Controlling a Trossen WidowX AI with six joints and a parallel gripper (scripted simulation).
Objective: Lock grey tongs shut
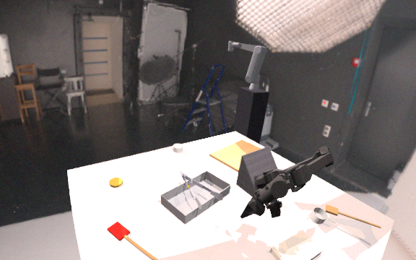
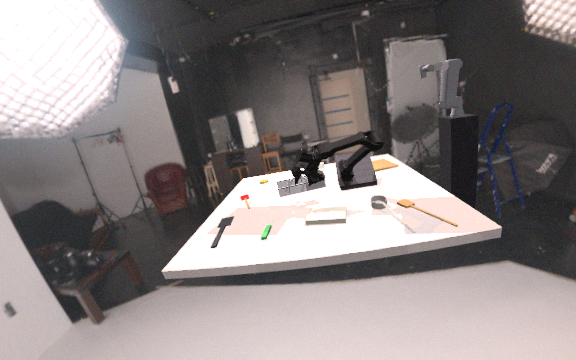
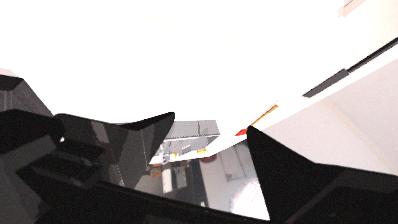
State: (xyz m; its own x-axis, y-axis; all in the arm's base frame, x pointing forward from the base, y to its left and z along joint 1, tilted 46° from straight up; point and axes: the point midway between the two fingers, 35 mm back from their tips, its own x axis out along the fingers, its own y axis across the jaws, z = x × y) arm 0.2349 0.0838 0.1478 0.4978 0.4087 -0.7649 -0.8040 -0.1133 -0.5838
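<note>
Now: the grey roasting tin 60 mm ahead of my gripper tip, 250 mm to the right of it and 80 mm below it. The rest, counted from my gripper tip: beige block: 120 mm behind, 220 mm to the left, 90 mm below; red spatula: 410 mm ahead, 140 mm to the right, 100 mm below; black spatula: 410 mm ahead, 230 mm to the left, 100 mm below.
</note>
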